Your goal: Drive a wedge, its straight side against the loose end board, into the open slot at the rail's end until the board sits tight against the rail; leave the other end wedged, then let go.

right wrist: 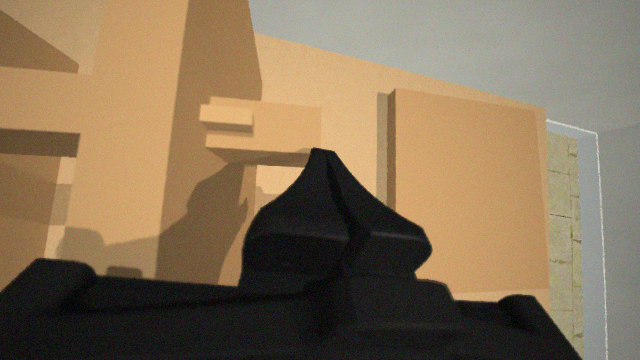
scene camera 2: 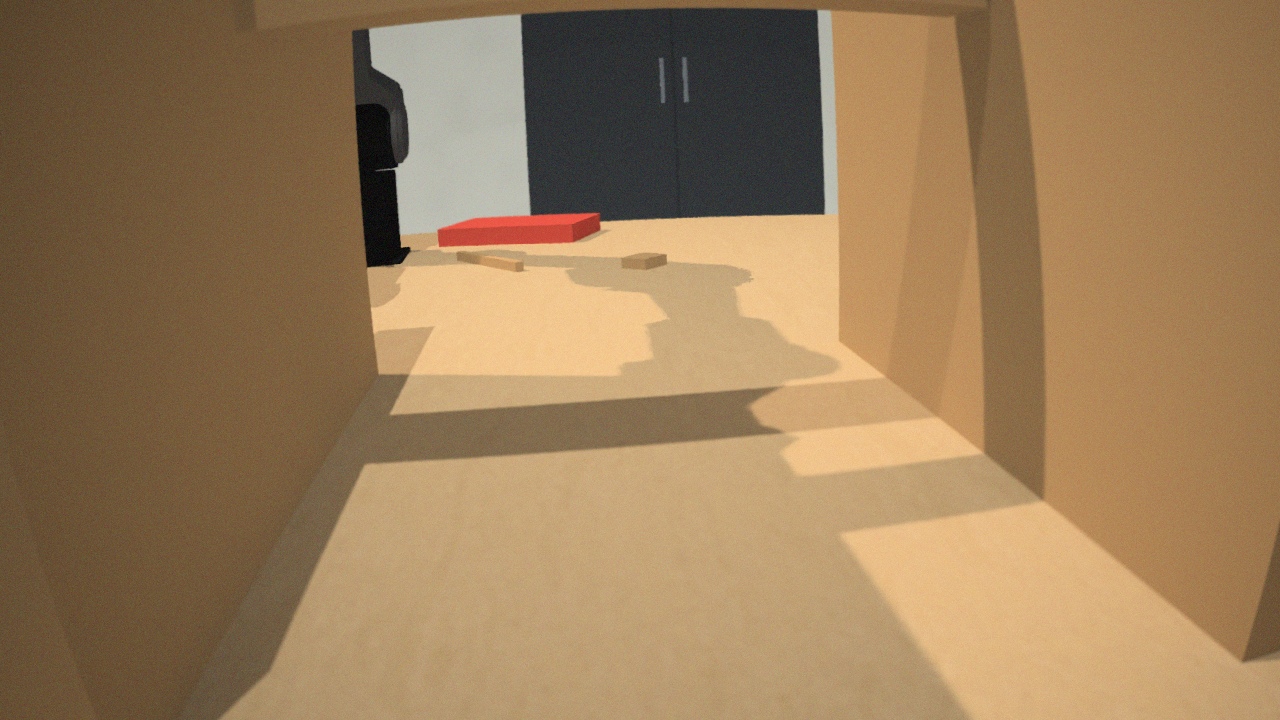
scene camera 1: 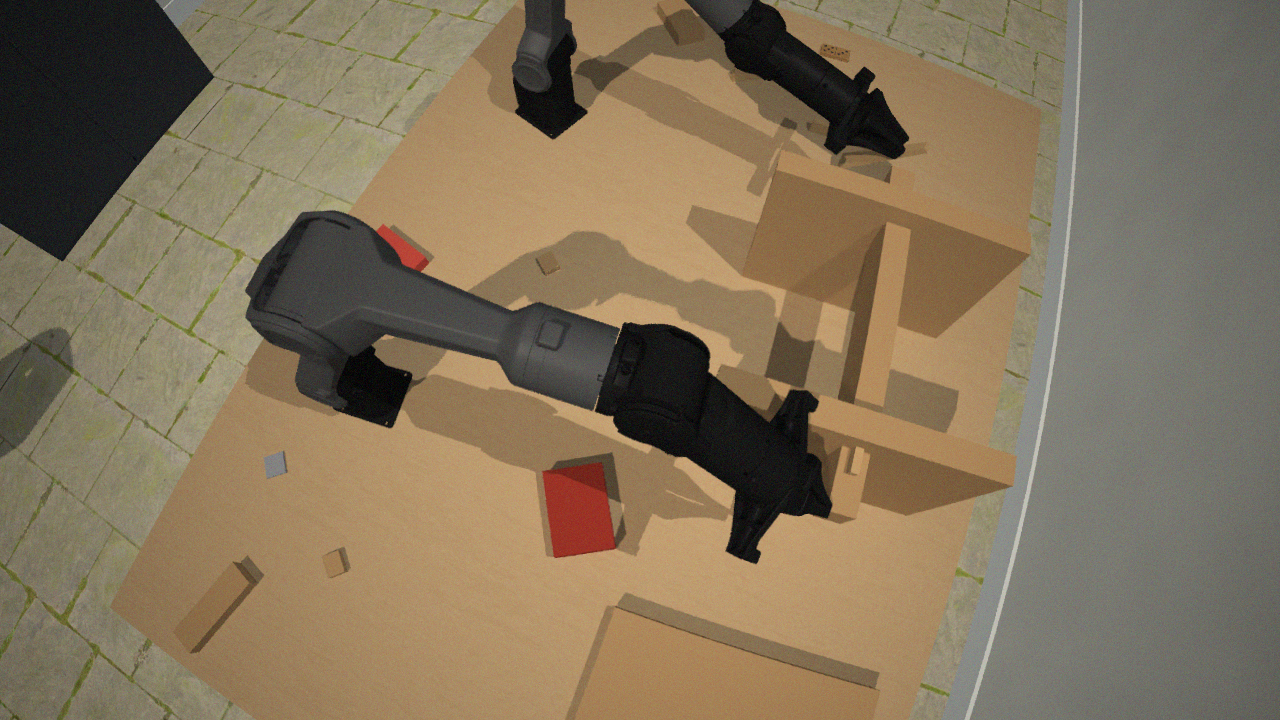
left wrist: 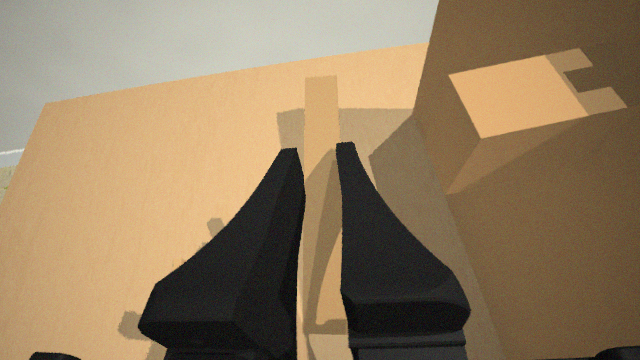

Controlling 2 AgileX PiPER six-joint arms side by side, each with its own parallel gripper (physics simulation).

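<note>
My left gripper (scene camera 1: 904, 147) (left wrist: 320, 164) is shut on a thin wooden wedge (left wrist: 321, 100), held beyond the loose end board (scene camera 1: 819, 228) (left wrist: 555, 250) (scene camera 2: 1163, 268). Beside it in the left wrist view, the rail's end (left wrist: 515, 95) sticks out of this board; a dark notch shows near the board face. The rail (scene camera 1: 881, 313) (scene camera 2: 626, 10) (right wrist: 40, 100) runs to the other end board (scene camera 1: 921, 456) (right wrist: 125, 150). There a second wedge (scene camera 1: 856, 459) (right wrist: 225, 115) sits in the rail's end (right wrist: 295, 125). My right gripper (scene camera 1: 827, 510) (right wrist: 320, 163) is shut and empty, tips together beside that rail end.
A large flat board (scene camera 1: 733, 671) (right wrist: 475, 190) lies at the bottom of scene camera 1. A red box (scene camera 1: 580, 510) lies near the right arm, another red box (scene camera 1: 407, 255) behind it. A block (scene camera 1: 214, 608), a small cube (scene camera 1: 334, 562) and a domino (scene camera 1: 835, 51) lie further out.
</note>
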